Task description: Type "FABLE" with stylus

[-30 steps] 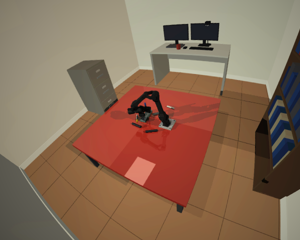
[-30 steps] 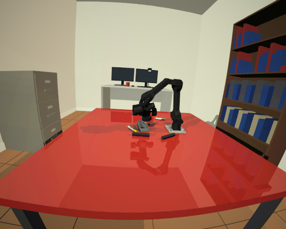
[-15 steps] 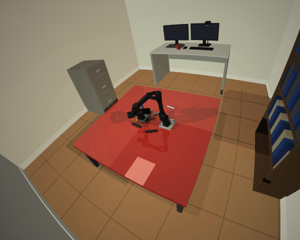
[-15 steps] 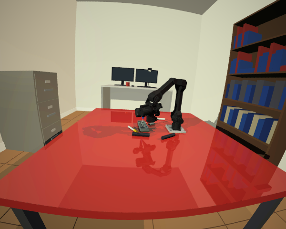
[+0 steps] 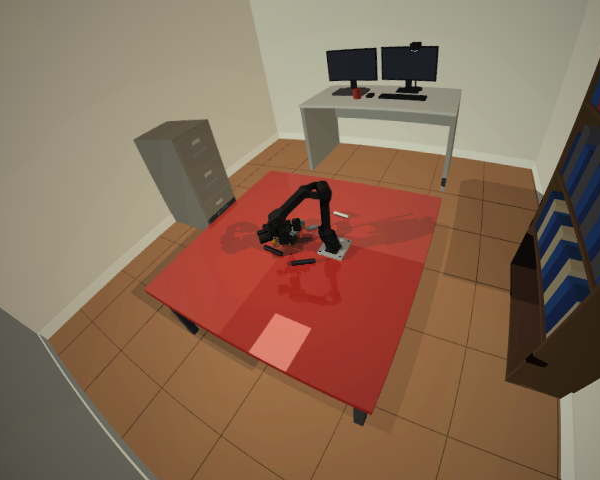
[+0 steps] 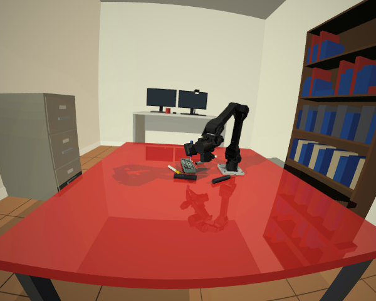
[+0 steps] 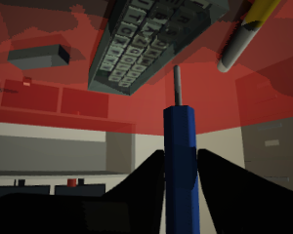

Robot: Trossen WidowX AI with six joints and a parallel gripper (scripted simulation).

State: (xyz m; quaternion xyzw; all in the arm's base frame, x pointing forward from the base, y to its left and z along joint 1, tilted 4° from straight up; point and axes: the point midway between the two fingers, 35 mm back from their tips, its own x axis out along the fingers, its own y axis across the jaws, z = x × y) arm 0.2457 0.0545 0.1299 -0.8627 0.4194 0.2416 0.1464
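Now: gripper tip 11 cm above the white-and-yellow marker, 8 cm short of it and 1 cm to the right of it. Also, from my gripper tip: dark blue stylus 1 cm below; then small grey block 15 cm to the right, 11 cm below, 7 cm behind; then thin grey tip 5 cm below.
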